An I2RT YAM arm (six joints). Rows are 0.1 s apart.
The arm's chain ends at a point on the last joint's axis. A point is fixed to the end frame.
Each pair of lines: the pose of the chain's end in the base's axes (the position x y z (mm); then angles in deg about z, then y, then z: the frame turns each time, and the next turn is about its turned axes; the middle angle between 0 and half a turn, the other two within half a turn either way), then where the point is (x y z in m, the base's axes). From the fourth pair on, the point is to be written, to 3 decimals.
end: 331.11 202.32 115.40 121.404 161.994 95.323
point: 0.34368 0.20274 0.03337
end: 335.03 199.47 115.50 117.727 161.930 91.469
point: 0.34904 0.20080 0.03371
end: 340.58 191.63 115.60 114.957 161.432 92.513
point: 0.35393 0.19250 0.03369
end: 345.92 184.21 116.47 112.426 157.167 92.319
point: 0.357 0.190 0.034
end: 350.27 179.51 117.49 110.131 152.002 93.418
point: 0.359 0.192 0.036
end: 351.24 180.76 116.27 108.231 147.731 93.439
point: 0.358 0.198 0.035
